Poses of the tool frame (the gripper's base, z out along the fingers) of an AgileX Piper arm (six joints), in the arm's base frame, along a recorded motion.
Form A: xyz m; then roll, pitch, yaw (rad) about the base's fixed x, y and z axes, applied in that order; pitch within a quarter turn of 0, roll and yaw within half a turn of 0.
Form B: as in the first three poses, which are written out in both.
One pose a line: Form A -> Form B
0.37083, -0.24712, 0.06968, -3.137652, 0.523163, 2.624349 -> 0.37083, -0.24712, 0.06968, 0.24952, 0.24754, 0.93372, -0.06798
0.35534, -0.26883, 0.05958, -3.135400, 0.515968, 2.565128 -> 0.35534, -0.26883, 0.05958, 0.24375, 0.27561, 0.92679, -0.07539
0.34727, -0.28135, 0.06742, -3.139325, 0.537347, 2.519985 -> 0.34727, -0.28135, 0.06742, 0.25240, 0.29514, 0.91784, -0.08222
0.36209, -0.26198, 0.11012, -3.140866, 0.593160, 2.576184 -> 0.36209, -0.26198, 0.11012, 0.28055, 0.26688, 0.91835, -0.08186
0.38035, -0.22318, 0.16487, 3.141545, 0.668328, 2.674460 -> 0.38035, -0.22318, 0.16487, 0.31908, 0.21864, 0.91904, -0.07589
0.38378, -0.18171, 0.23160, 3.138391, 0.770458, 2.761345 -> 0.38378, -0.18171, 0.23160, 0.36928, 0.17454, 0.91013, -0.06956
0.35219, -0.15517, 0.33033, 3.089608, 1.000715, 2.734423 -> 0.35219, -0.15517, 0.33033, 0.47428, 0.16513, 0.86152, -0.07463
